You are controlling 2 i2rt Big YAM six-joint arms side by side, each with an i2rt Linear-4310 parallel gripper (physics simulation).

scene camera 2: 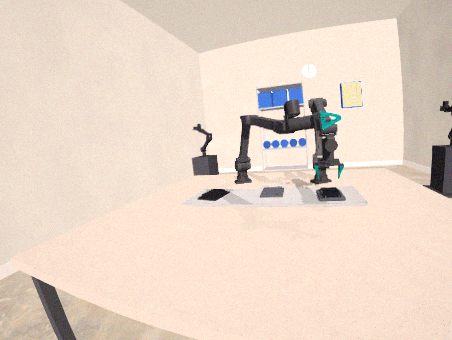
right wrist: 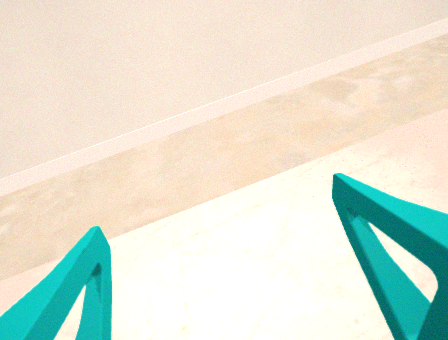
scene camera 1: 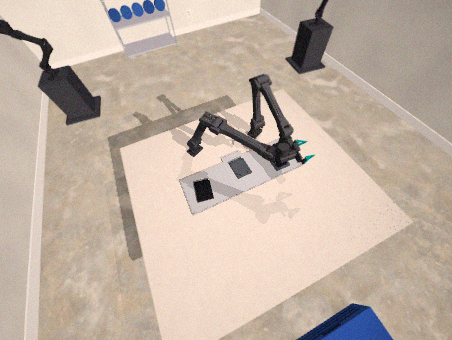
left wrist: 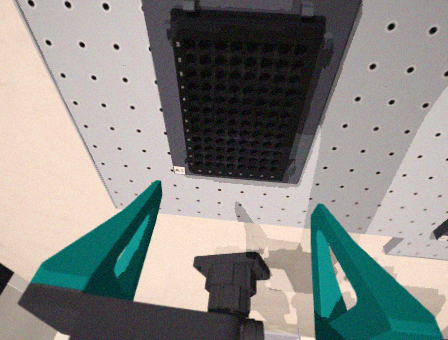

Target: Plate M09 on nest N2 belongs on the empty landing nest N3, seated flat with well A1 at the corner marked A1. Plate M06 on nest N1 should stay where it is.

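Observation:
A black well plate (scene camera 2: 330, 193) (left wrist: 240, 110) lies in the nest (left wrist: 334, 65) at the board's right end in scene camera 2; an A1 label (left wrist: 179, 170) marks that nest's lower-left corner in the left wrist view. Another black plate (scene camera 1: 203, 190) (scene camera 2: 214, 194) lies at the board's left end. The grey middle nest (scene camera 1: 239, 167) (scene camera 2: 272, 192) looks empty. I cannot read which plate is M09 or M06. My left gripper (scene camera 2: 329, 177) (left wrist: 238, 198) is open above the right-end plate. My right gripper (scene camera 1: 310, 149) (scene camera 2: 337, 119) (right wrist: 219, 210) is open and higher up. In scene camera 1, the arms hide the right-end plate.
The light perforated board (scene camera 1: 192, 206) (scene camera 2: 250, 201) (left wrist: 115, 102) lies on the pale table (scene camera 1: 225, 260) (scene camera 2: 225, 270). My right arm reaches across above the board's right part, close to the left arm. The left arm's shape and the other arm's base (left wrist: 230, 280) show near the left fingers.

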